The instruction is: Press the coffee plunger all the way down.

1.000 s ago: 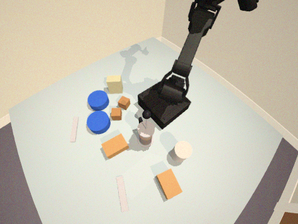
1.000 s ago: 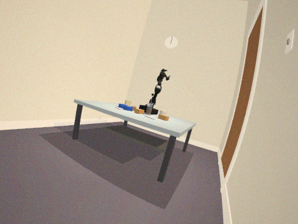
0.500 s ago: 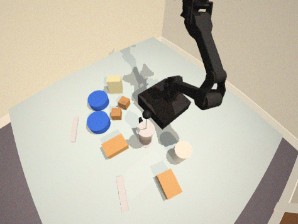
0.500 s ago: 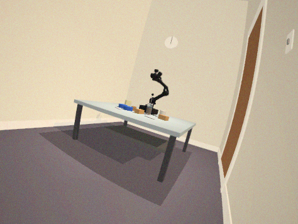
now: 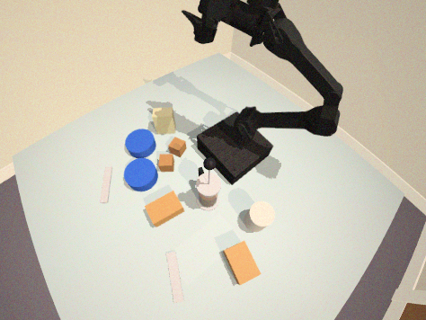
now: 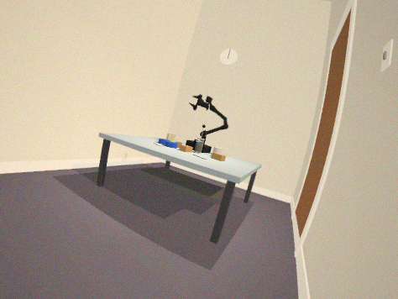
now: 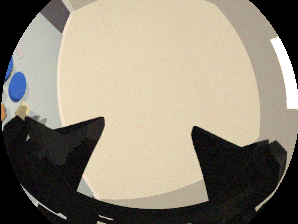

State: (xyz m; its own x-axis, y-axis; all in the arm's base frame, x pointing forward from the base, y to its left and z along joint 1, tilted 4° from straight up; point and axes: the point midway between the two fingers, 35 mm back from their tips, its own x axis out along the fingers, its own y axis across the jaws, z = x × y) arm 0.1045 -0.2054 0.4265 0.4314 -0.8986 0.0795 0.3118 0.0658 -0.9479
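Right now my gripper tip is 11 cm short of the coffee press, 30 cm to the right of it and 40 cm above it.
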